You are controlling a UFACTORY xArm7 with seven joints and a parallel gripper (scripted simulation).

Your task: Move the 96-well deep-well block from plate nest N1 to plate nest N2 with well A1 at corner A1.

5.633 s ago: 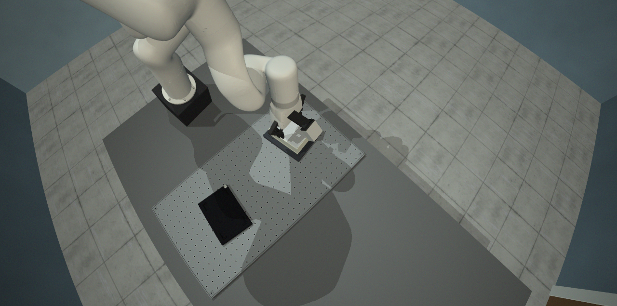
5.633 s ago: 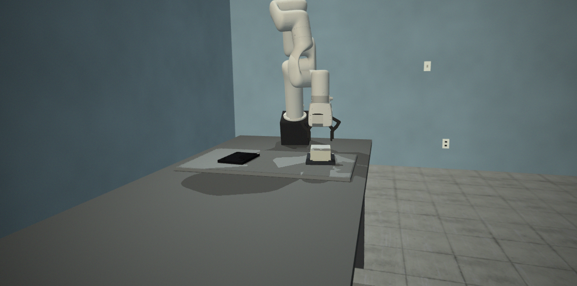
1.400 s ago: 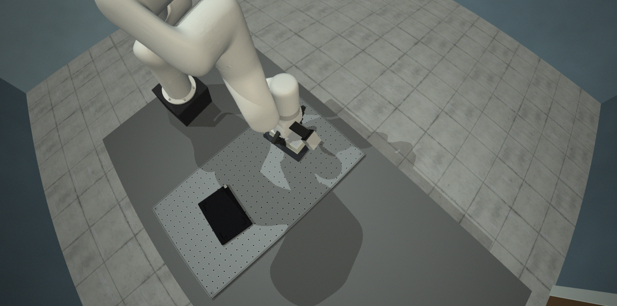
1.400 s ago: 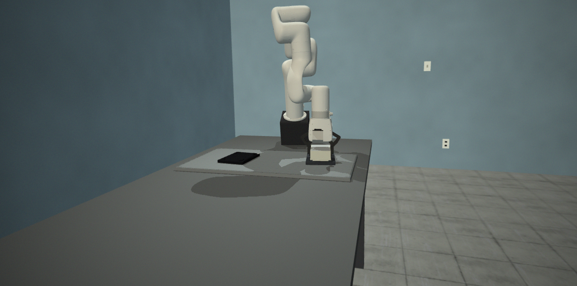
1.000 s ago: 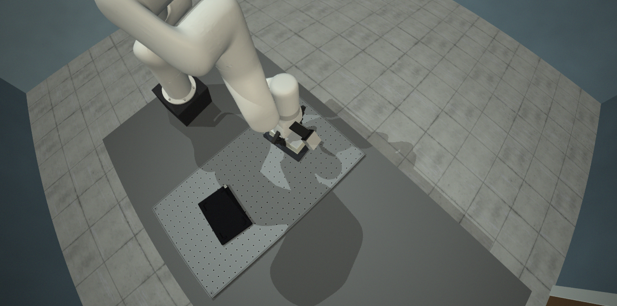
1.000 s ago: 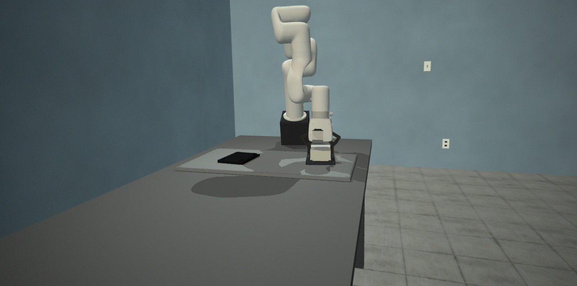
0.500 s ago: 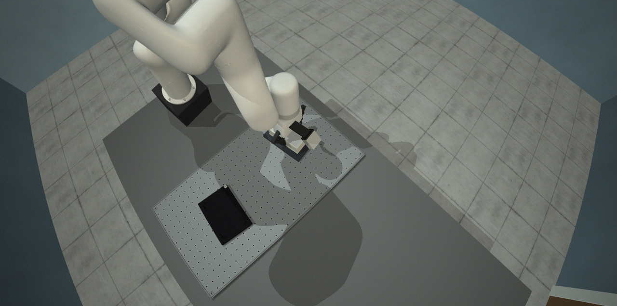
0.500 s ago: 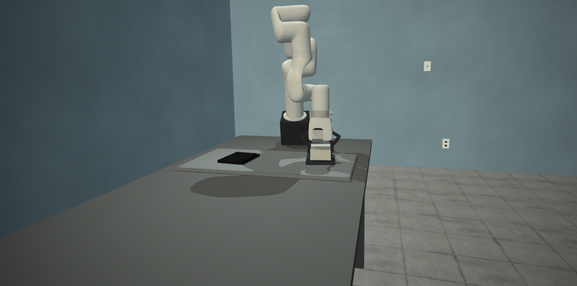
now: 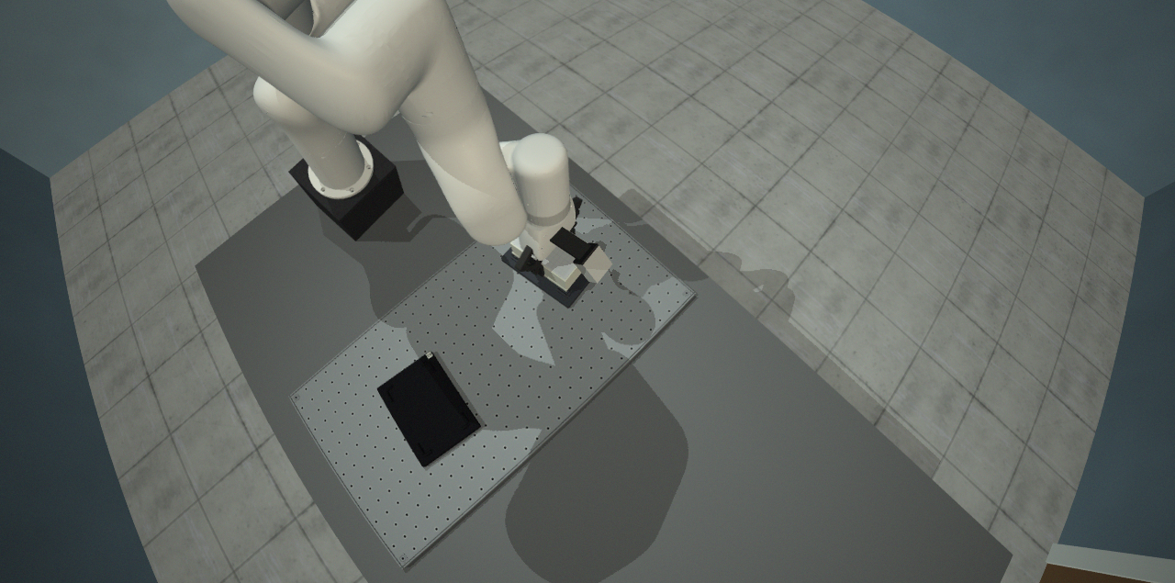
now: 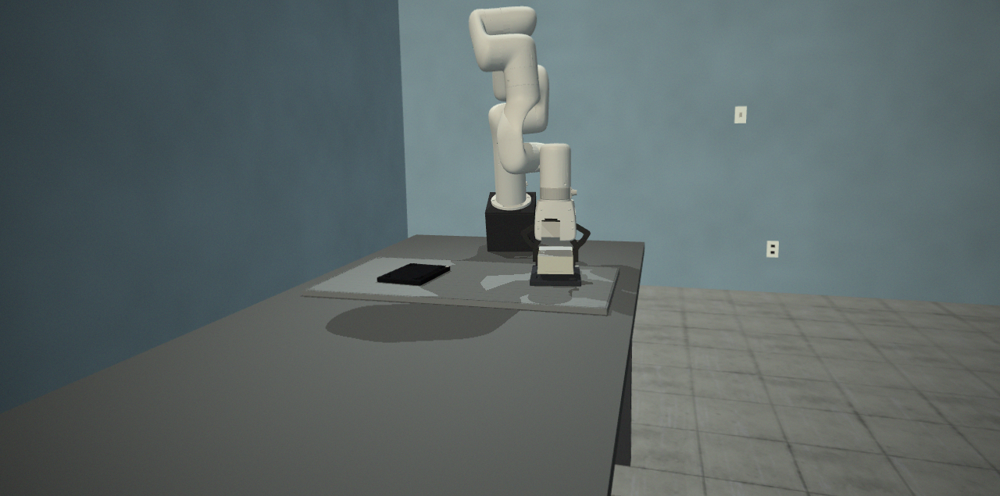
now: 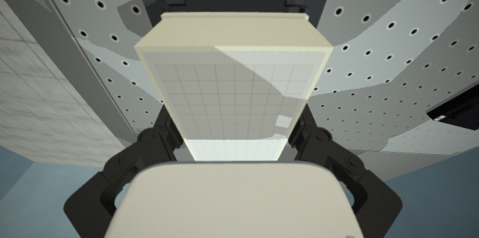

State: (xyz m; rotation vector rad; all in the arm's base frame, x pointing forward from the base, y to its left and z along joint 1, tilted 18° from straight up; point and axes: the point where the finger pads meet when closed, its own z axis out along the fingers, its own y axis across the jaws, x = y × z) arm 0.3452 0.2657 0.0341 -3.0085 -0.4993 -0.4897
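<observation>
Now: hand 4 cm above the dark plate nest N1. The rest, counted from my hand: cream 96-well deep-well block: right at my hand; then black plate nest N2: 12 cm ahead, 33 cm to the right, 4 cm below.
</observation>
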